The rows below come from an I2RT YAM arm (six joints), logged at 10 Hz.
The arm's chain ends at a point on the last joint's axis. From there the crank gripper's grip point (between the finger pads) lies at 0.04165 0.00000 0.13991 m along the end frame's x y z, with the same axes.
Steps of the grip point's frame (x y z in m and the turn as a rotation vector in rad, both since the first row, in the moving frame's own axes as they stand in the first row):
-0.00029, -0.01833, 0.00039, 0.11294, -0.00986, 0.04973
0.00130, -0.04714, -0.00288, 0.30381, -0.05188, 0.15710
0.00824, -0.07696, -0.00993, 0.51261, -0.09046, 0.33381
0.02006, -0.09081, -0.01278, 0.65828, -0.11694, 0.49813
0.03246, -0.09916, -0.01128, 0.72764, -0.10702, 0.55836
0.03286, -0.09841, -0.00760, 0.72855, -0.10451, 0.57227
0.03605, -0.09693, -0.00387, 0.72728, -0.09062, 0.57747
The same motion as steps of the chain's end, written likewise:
0.00075, -0.00458, 0.00076, 0.11294, -0.00986, 0.04973
0.00567, -0.01100, 0.00060, 0.30381, -0.05188, 0.15710
0.01092, -0.01978, 0.00144, 0.51261, -0.09046, 0.33381
0.01809, -0.02208, 0.00595, 0.65828, -0.11694, 0.49813
0.02520, -0.02591, 0.01222, 0.72764, -0.10702, 0.55836
0.02489, -0.02578, 0.01581, 0.72855, -0.10451, 0.57227
0.02627, -0.02534, 0.01968, 0.72728, -0.09062, 0.57747

